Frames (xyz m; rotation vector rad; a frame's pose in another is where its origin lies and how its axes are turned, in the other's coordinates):
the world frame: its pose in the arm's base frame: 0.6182 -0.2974 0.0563 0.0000 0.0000 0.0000
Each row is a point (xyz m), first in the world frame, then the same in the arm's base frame.
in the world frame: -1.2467 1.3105 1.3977
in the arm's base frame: -0.6285 1.0131 1.4540
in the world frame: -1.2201 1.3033 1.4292
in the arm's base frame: -0.6019 1.0059 1.4855
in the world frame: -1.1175 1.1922 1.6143
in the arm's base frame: -0.4993 0.8948 1.6706
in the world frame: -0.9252 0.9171 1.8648
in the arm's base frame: -0.3070 0.6197 1.9211
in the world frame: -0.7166 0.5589 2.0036
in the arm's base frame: -0.0984 0.2615 2.0599
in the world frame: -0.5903 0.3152 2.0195
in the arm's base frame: 0.0279 0.0178 2.0758
